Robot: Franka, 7 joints.
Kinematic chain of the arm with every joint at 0, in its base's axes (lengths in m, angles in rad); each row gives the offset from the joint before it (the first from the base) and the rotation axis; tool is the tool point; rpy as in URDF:
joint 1: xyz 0 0 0.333 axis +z
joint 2: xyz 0 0 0 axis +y
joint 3: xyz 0 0 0.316 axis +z
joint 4: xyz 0.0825 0 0 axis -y
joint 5: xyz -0.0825 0 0.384 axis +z
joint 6: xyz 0 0 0 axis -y
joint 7: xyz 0.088 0 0 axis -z
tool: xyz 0 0 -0.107 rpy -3.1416 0 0
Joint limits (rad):
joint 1: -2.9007..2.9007
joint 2: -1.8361..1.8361
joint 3: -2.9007..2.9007
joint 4: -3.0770..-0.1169
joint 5: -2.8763..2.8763
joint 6: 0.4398..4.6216
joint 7: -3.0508..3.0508
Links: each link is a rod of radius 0.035 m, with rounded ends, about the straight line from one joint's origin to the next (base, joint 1, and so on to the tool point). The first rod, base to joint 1, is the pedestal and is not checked.
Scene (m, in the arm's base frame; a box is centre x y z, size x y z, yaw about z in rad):
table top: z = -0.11
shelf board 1: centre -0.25 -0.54 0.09 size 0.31 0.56 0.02 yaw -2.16
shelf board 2: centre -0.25 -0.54 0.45 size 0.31 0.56 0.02 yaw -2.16
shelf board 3: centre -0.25 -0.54 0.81 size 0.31 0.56 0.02 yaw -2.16
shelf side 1: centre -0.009 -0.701 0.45 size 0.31 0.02 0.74 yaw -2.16
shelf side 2: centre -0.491 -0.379 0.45 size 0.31 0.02 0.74 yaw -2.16
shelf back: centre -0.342 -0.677 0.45 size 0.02 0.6 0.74 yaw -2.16
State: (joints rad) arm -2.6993 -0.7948 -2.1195 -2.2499 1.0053 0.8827 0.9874
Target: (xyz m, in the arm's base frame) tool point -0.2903 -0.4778 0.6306
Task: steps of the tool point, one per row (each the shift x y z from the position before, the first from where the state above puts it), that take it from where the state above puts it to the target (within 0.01 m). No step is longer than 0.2 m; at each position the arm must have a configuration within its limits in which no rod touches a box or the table.
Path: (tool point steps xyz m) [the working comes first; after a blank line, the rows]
Joints at the target: -1.4798 0.1183 -0.9241 -1.6179 1.3424 1.2105 0.9874
Straight joint move there: touches shelf side 2.

1: -0.1635 -0.0649 0.0879
2: -0.1083 -0.1403 0.0803
3: -0.0229 -0.1768 0.0667
4: 0.0688 -0.1646 0.0492
5: 0.1413 -0.1073 0.0293
6: -0.0563 -0.0826 0.0065
7: -0.0545 -0.0770 -0.0014
8: -0.0445 -0.0728 -0.0051

